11 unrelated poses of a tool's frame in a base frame.
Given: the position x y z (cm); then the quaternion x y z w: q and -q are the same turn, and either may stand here.
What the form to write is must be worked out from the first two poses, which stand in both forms.
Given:
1: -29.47 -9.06 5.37 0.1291 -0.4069 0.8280 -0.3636
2: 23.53 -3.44 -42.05 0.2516 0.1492 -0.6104 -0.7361
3: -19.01 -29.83 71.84 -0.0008 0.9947 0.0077 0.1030
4: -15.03 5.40 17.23 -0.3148 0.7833 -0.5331 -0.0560
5: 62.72 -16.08 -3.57 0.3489 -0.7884 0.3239 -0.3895
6: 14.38 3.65 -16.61 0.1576 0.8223 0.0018 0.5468
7: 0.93 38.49 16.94 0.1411 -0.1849 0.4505 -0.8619
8: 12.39 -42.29 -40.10 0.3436 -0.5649 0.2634 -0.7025
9: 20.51 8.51 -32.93 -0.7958 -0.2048 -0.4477 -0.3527
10: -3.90 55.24 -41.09 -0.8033 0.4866 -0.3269 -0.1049
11: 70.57 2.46 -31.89 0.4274 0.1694 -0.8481 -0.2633
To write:
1: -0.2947 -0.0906 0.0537 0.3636 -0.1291 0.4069 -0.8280
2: 0.2353 -0.0344 -0.4205 0.7361 -0.2516 -0.1492 0.6104
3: -0.1901 -0.2983 0.7184 0.1030 -0.0008 0.9947 0.0077
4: -0.1503 0.0540 0.1723 0.0560 0.3148 -0.7833 0.5331
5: 0.6272 -0.1608 -0.0357 0.3895 -0.3489 0.7884 -0.3239
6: 0.1438 0.0365 -0.1661 0.5468 0.1576 0.8223 0.0018
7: 0.0093 0.3849 0.1694 0.8619 -0.1411 0.1849 -0.4505
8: 0.1239 -0.4229 -0.4010 0.7025 -0.3436 0.5649 -0.2634
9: 0.2051 0.0851 -0.3293 0.3527 0.7958 0.2048 0.4477
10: -0.0390 0.5524 -0.4109 0.1049 0.8033 -0.4866 0.3269
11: 0.7057 0.0246 -0.3189 0.2633 -0.4274 -0.1694 0.8481
